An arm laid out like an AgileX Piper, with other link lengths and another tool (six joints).
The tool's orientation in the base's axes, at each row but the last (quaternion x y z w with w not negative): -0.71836 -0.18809 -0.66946 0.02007; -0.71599 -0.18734 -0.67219 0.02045; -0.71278 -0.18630 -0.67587 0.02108; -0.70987 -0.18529 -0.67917 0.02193; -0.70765 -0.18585 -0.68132 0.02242
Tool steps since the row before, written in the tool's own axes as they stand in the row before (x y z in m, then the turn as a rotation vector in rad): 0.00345 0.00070 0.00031 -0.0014 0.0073 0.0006; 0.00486 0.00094 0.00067 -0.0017 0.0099 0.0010; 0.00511 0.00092 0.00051 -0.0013 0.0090 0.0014; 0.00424 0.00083 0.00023 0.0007 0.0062 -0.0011; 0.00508 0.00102 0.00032 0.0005 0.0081 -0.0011
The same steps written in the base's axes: 0.00062 0.00028 0.00347 0.0027 -0.0069 0.0002; 0.00104 0.00049 0.00486 0.0038 -0.0093 0.0005; 0.00084 0.00050 0.00512 0.0040 -0.0083 0.0006; 0.00050 0.00028 0.00429 0.0008 -0.0059 0.0021; 0.00062 0.00032 0.00514 0.0013 -0.0077 0.0024
